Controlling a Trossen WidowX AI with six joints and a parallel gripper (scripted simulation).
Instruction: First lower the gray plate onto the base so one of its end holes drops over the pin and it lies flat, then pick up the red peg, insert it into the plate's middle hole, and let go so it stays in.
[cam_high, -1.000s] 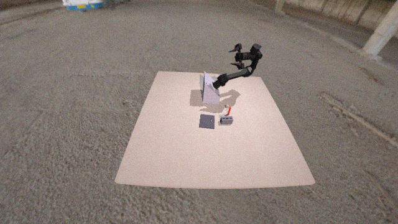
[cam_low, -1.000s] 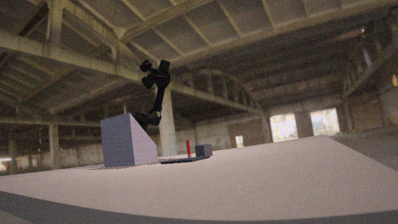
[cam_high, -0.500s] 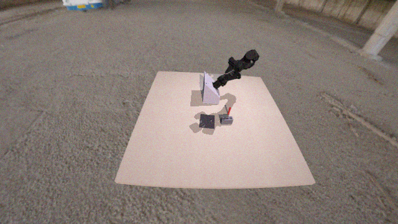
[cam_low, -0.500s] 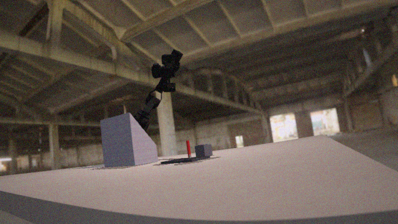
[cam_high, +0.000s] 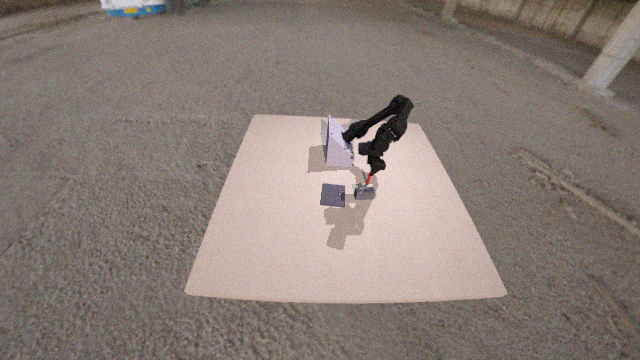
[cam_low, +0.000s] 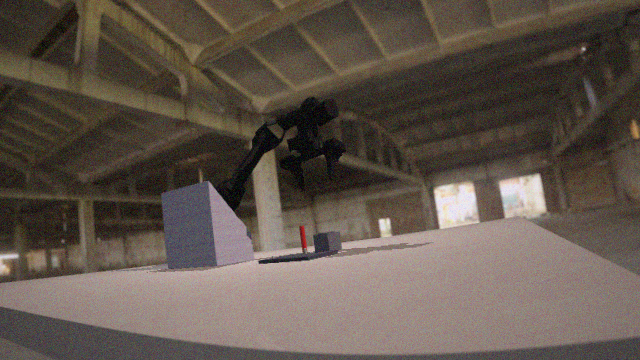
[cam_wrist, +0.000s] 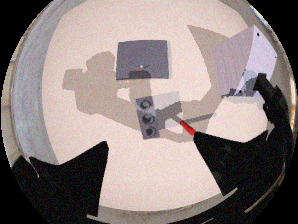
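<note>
The gray plate lies 1 cm ahead of my gripper tip, 1 cm to the left of it and 14 cm below it. The rest, counted from my gripper tip: dark flat base: 1 cm behind, 14 cm to the right, 17 cm below; then red peg: 8 cm behind, 5 cm to the left, 14 cm below.
</note>
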